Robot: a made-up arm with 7 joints.
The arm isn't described. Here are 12 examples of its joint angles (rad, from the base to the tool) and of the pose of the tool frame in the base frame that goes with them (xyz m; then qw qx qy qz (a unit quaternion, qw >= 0)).
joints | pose
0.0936 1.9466 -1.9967 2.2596 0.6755 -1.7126 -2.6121 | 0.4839 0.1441 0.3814 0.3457 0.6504 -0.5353 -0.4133
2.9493 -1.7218 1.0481 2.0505 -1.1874 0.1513 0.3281 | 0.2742 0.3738 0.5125 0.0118 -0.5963 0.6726 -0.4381
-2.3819 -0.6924 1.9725 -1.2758 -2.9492 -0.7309 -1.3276 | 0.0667 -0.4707 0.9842 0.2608 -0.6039 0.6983 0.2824
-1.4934 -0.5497 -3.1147 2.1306 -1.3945 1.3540 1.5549 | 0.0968 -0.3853 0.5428 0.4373 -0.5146 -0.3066 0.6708
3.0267 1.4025 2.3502 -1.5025 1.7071 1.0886 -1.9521 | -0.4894 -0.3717 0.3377 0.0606 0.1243 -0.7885 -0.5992
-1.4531 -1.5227 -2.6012 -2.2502 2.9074 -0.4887 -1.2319 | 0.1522 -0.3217 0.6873 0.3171 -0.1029 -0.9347 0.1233
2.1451 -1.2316 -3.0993 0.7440 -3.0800 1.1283 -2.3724 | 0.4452 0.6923 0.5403 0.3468 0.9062 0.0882 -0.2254
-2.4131 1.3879 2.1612 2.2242 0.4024 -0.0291 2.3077 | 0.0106 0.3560 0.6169 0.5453 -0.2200 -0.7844 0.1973
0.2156 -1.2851 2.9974 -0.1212 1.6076 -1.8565 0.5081 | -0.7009 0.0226 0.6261 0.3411 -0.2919 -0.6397 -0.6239
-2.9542 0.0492 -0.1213 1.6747 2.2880 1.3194 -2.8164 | -0.3199 0.1534 0.9314 0.2348 0.1526 0.8776 -0.3890
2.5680 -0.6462 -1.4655 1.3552 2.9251 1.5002 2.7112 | 0.4247 0.0163 0.9809 0.2198 0.9307 -0.2818 -0.0776
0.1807 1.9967 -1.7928 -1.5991 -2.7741 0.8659 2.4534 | 0.2720 -0.4148 0.1690 0.4880 -0.7476 0.3877 -0.2295
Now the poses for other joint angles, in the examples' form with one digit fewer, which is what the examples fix.
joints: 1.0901 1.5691 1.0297 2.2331 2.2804 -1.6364 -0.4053
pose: 0.050 -0.292 0.232 0.188 -0.170 -0.513 0.821
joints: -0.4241 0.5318 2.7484 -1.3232 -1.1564 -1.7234 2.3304
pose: 0.289 0.360 0.737 0.027 0.562 -0.319 0.763
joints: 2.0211 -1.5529 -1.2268 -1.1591 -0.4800 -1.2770 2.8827
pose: -0.082 0.620 0.354 0.361 -0.738 0.237 -0.519
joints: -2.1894 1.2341 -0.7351 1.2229 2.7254 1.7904 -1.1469
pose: -0.462 0.557 0.449 0.528 0.801 0.196 -0.204
